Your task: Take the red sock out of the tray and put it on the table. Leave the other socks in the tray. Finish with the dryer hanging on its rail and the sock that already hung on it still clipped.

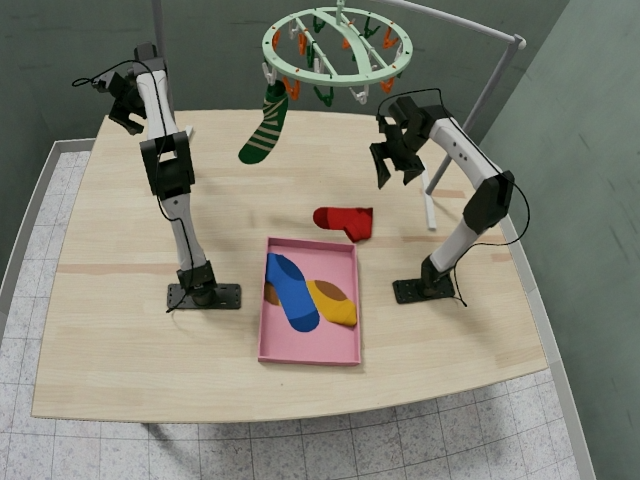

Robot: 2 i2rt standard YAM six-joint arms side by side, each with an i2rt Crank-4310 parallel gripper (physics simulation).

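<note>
The red sock lies on the table, just beyond the far edge of the pink tray. A blue sock and a yellow sock with a brown patch lie in the tray, the blue one partly over the yellow. A green striped sock hangs from a white clip on the round green dryer, which hangs from its rail. My right gripper is open and empty, above the table beyond the red sock. My left gripper is open and empty at the far left.
The rail's slanted post stands at the right, with a white foot bar on the table. The left arm's base plate is left of the tray, the right arm's base plate right of it. Several orange, green and white clips hang from the dryer.
</note>
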